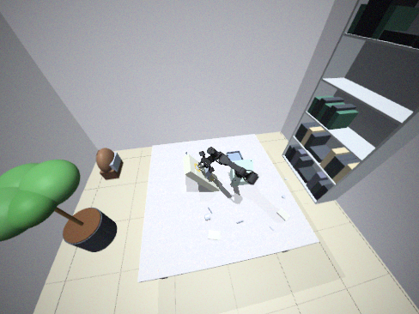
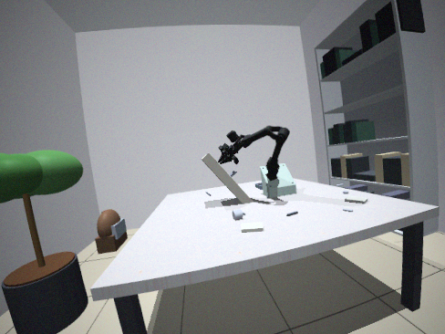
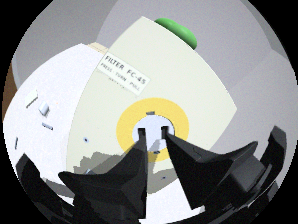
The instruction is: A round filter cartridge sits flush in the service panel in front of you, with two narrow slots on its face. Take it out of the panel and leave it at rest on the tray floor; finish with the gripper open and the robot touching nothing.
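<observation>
The service panel lies 2 cm behind my gripper tip and 9 cm below it.
</observation>
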